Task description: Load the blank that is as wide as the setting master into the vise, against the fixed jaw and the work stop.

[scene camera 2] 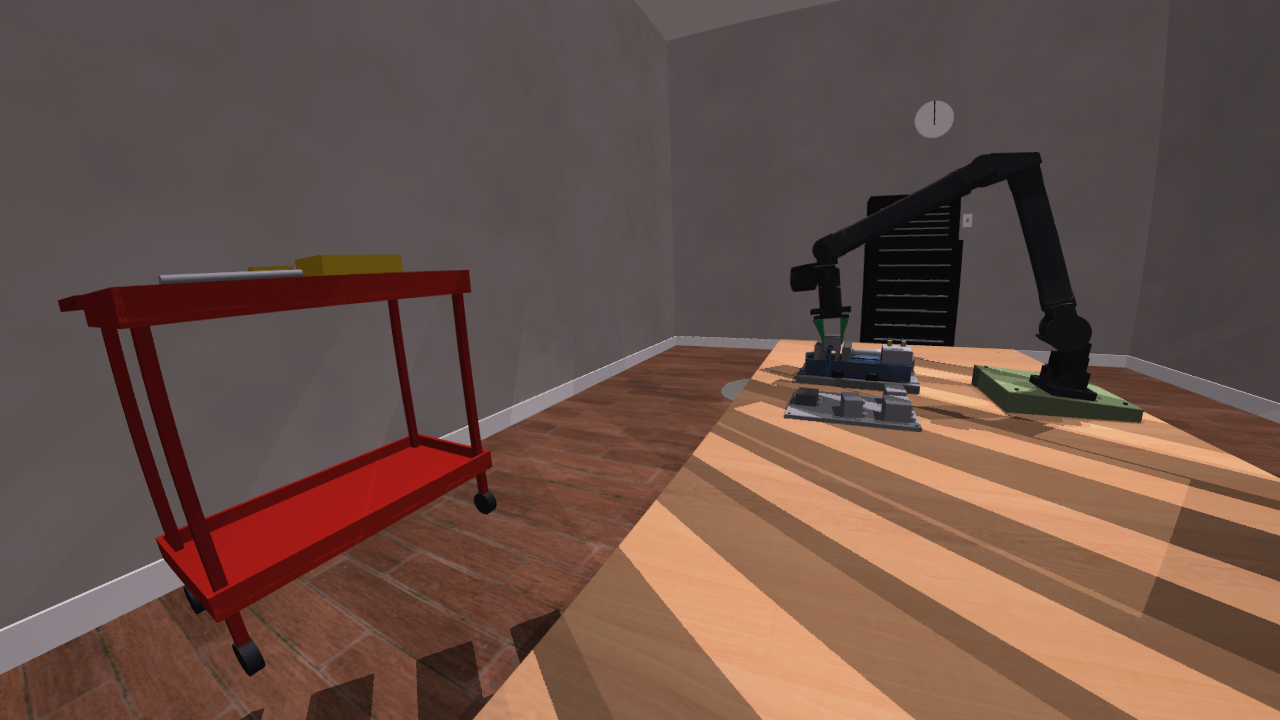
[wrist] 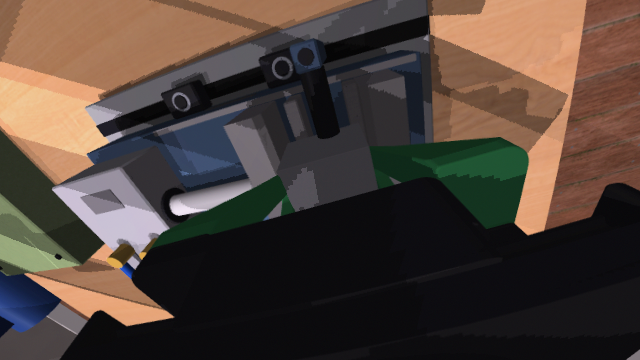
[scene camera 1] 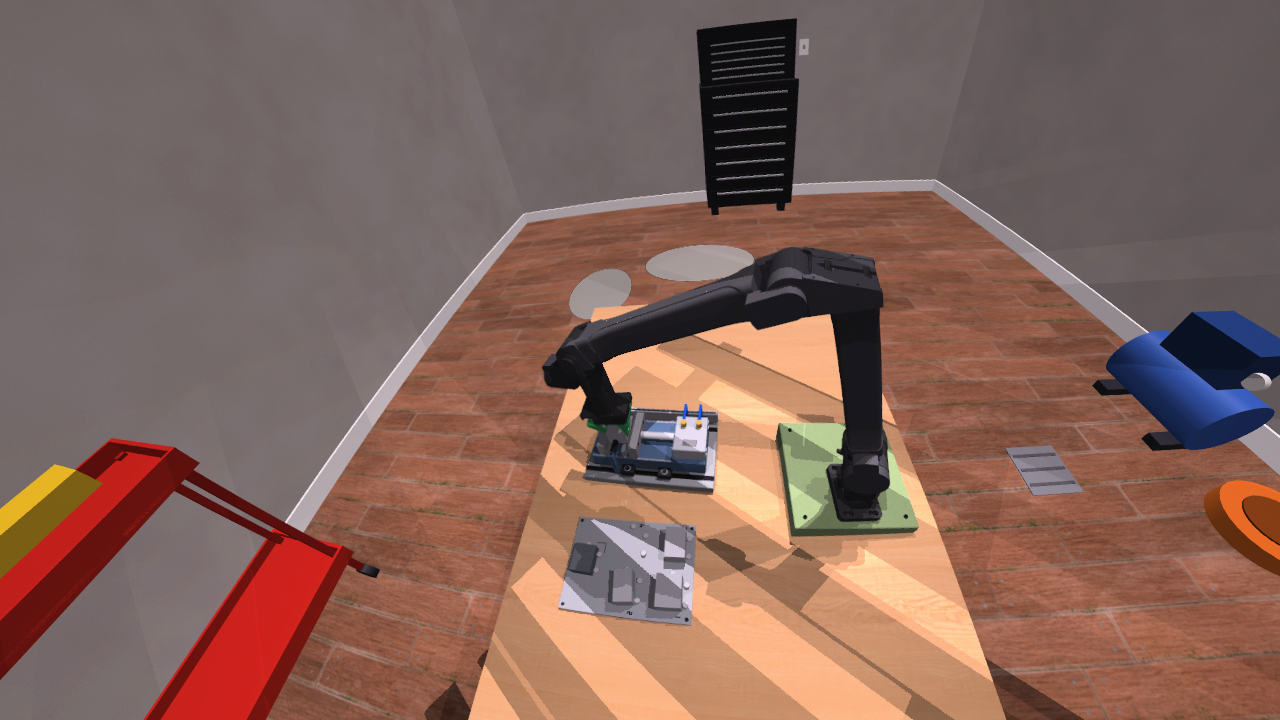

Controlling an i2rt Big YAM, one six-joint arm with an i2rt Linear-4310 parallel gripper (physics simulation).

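Seen in the pictures: gripper, between the fingertips: (scene camera 2: pixel 832 344) (wrist: pixel 329 169) (scene camera 1: pixel 619 433); arm's base, origin of its link: (scene camera 2: pixel 1060 390) (scene camera 1: pixel 851 493).
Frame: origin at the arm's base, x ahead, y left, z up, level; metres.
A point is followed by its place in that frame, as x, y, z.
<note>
My gripper (scene camera 1: pixel 610 429) @(0.490, -0.129, 0.057) (scene camera 2: pixel 831 336) @(0.490, -0.129, 0.057) (wrist: pixel 329 169) @(0.490, -0.129, 0.057) points down over the left end of the vise, its green fingers shut on a grey block, the blank (wrist: pixel 325 162) @(0.494, -0.114, 0.079) (scene camera 2: pixel 831 344) @(0.494, -0.112, 0.061). The vise (scene camera 1: pixel 657 460) @(0.404, -0.079, 0.022) (scene camera 2: pixel 863 367) @(0.412, -0.078, 0.010) has a blue body. In the wrist view the blank is between the movable jaw (wrist: pixel 254 142) on the left and the fixed jaw (wrist: pixel 387 107) on the right. The black rod of the work stop (wrist: pixel 320 107) @(0.498, -0.095, 0.058) ends at the blank's near top edge; contact is unclear. The blank's underside and its seating are hidden. Which block is the setting master cannot be told.
A grey plate (scene camera 1: pixel 617 534) @(0.485, 0.071, -0.030) (scene camera 2: pixel 850 422) @(0.457, 0.231, -0.033) with several blocks lies in front of the vise. The vise's white cylinder block (scene camera 1: pixel 691 438) @(0.327, -0.111, 0.058) (wrist: pixel 110 197) @(0.342, -0.099, 0.059) with brass fittings is at its right end. The arm's green base (scene camera 1: pixel 801 483) @(0.101, -0.023, 0.008) (scene camera 2: pixel 1011 394) @(0.125, 0.072, 0.002) is further right. A red cart (scene camera 2: pixel 358 528) stands left.
</note>
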